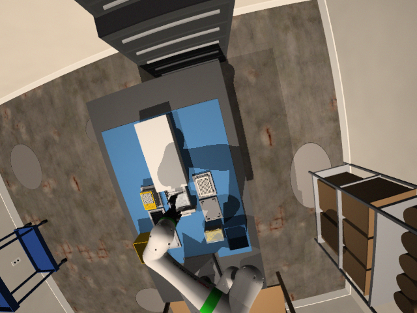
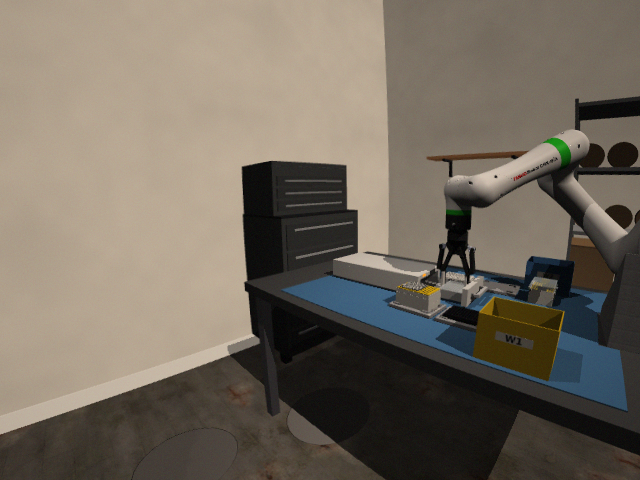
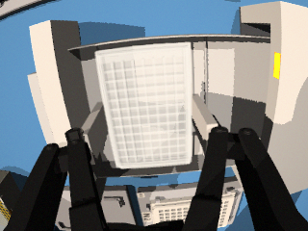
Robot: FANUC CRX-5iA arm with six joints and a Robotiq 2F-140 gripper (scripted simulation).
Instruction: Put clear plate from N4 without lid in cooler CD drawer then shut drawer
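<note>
The clear plate is 2 cm below my hand. From my hand the other things lie so: white well plate (19 cm to the right, 3 cm below, 3 cm ahead); then yellow tip box (17 cm to the left, 7 cm ahead); then drawer (3 cm below, 3 cm ahead).
</note>
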